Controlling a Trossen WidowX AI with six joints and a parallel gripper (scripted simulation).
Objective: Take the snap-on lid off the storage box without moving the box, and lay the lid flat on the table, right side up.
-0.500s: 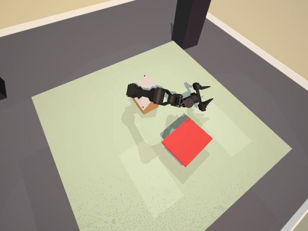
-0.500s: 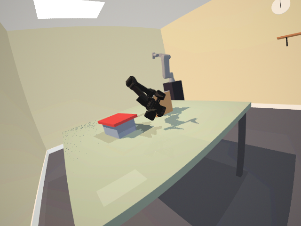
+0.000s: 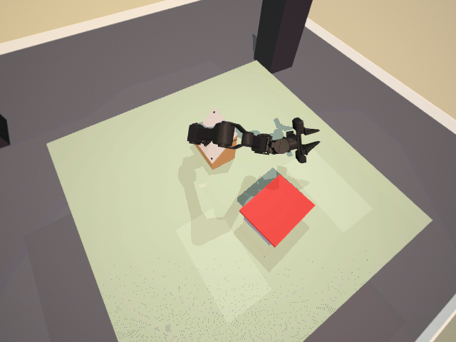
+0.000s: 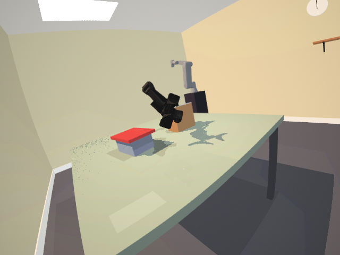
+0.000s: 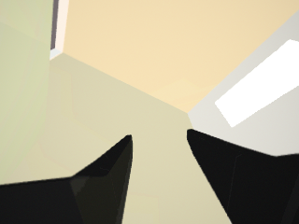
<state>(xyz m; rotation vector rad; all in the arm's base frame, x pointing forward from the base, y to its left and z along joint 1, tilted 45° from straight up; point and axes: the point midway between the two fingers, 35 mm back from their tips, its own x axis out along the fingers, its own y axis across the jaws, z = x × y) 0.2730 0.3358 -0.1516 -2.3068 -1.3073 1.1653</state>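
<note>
My gripper tip is 290 mm to the left of the red lid, 150 mm short of it and 120 mm above it. Round my gripper tip: grey-blue storage box: 290 mm to the right, 170 mm below, 150 mm ahead.
</note>
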